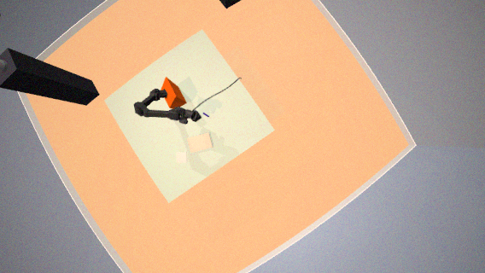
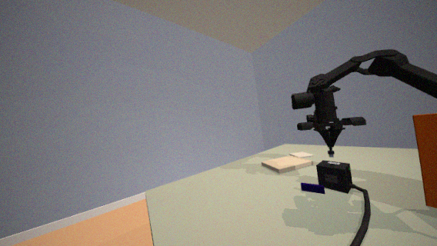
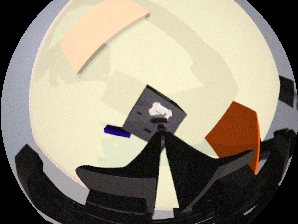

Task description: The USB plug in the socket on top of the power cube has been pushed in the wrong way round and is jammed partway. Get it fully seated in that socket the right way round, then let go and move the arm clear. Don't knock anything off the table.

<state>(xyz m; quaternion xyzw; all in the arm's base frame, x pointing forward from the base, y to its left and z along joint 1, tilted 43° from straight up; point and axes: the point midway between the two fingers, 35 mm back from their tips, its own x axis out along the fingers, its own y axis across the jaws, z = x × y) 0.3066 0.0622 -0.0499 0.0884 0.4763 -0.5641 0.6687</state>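
Now: the USB plug 20 mm below my gripper tip. From my gripper tip the other things lie so: blue flat piece: 40 mm ahead, 100 mm to the left, 120 mm below; tan board: 230 mm ahead, 100 mm to the right, 120 mm below; USB socket: 70 mm below.
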